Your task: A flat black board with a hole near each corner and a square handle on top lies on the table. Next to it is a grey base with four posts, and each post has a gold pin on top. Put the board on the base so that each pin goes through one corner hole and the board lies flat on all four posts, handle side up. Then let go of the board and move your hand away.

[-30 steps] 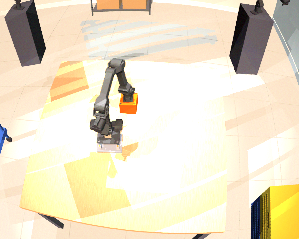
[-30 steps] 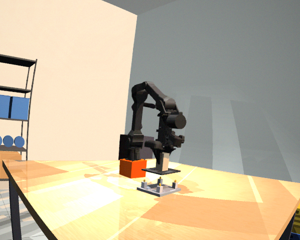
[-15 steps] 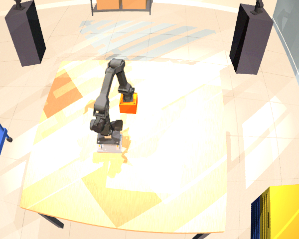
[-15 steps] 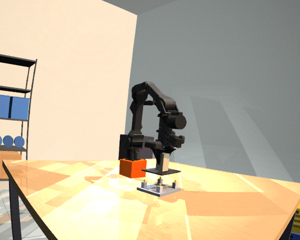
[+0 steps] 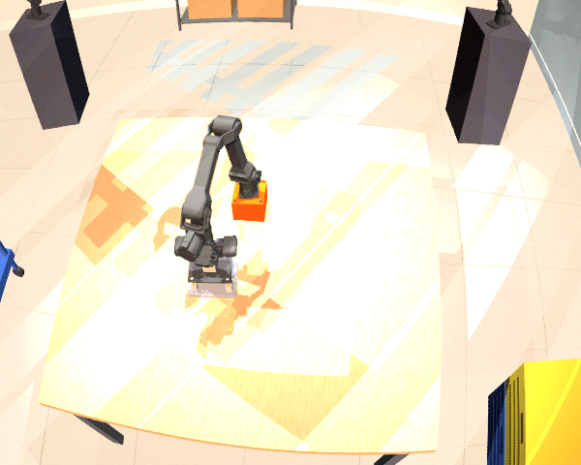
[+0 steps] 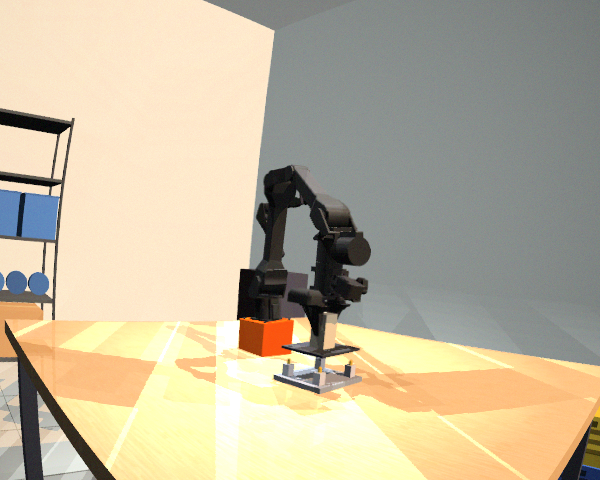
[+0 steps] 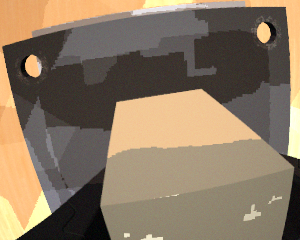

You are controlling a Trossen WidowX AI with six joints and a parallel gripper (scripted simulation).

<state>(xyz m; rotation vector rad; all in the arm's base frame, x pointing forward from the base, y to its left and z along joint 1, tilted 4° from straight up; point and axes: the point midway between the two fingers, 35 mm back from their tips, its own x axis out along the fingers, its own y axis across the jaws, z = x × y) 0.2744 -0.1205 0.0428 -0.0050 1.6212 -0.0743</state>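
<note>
Right now the grey base is 100 mm below my gripper tip. Round my gripper tip: black board: 10 mm below.
</note>
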